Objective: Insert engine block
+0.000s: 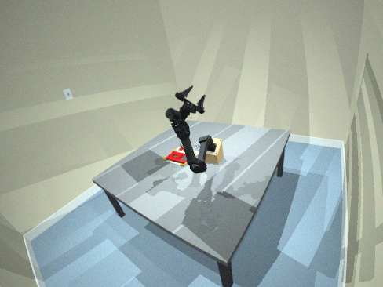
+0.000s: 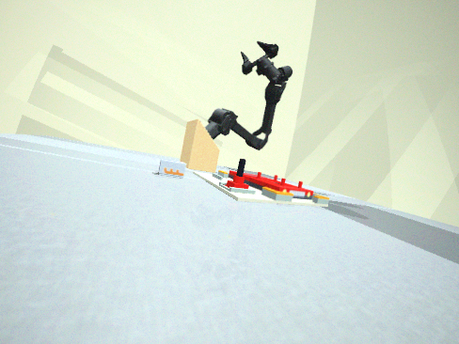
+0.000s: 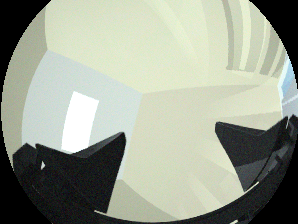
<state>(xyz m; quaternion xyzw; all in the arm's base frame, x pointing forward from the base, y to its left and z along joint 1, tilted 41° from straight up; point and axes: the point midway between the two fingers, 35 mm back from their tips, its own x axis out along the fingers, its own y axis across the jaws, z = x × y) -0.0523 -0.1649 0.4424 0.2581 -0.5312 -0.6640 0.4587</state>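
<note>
Now: gripper tip 330 mm short of the grey engine block, 290 mm to the left of it and 570 mm above it. The rest, counted from my gripper tip: cream base plate: 380 mm ahead, 90 mm to the right, 570 mm below.
</note>
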